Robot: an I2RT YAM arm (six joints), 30 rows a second.
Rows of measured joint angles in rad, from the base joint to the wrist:
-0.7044 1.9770 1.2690 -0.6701 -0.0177 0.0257
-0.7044 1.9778 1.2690 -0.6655 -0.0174 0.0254
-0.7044 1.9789 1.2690 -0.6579 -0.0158 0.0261
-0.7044 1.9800 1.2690 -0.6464 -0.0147 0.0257
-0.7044 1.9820 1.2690 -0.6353 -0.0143 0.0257
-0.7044 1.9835 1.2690 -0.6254 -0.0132 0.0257
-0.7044 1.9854 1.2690 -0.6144 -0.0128 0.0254
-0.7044 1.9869 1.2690 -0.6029 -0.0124 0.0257
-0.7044 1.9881 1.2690 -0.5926 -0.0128 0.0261
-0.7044 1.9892 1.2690 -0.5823 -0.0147 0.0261
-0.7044 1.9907 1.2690 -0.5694 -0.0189 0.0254
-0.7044 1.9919 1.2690 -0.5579 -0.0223 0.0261
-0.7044 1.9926 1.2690 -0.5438 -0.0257 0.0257
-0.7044 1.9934 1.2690 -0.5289 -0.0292 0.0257
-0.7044 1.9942 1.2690 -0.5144 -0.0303 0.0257
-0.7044 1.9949 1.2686 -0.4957 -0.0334 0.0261
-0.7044 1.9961 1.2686 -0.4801 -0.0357 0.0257
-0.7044 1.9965 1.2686 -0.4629 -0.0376 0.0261
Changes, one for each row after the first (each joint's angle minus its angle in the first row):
0.0000 0.0008 0.0000 0.0046 0.0003 -0.0003
0.0000 0.0019 0.0000 0.0122 0.0019 0.0004
0.0000 0.0030 0.0000 0.0237 0.0030 0.0000
0.0000 0.0050 0.0000 0.0348 0.0034 0.0000
0.0000 0.0065 0.0000 0.0447 0.0045 0.0000
0.0000 0.0084 0.0000 0.0557 0.0049 -0.0003
0.0000 0.0099 0.0000 0.0672 0.0053 0.0000
0.0000 0.0111 0.0000 0.0775 0.0049 0.0004
0.0000 0.0122 0.0000 0.0878 0.0030 0.0004
0.0000 0.0137 0.0000 0.1007 -0.0012 -0.0003
0.0000 0.0149 0.0000 0.1122 -0.0046 0.0004
0.0000 0.0156 0.0000 0.1263 -0.0080 0.0000
0.0000 0.0164 0.0000 0.1412 -0.0115 0.0000
0.0000 0.0172 0.0000 0.1557 -0.0126 0.0000
0.0000 0.0179 -0.0004 0.1744 -0.0157 0.0004
0.0000 0.0191 -0.0004 0.1900 -0.0180 0.0000
0.0000 0.0195 -0.0004 0.2072 -0.0199 0.0004

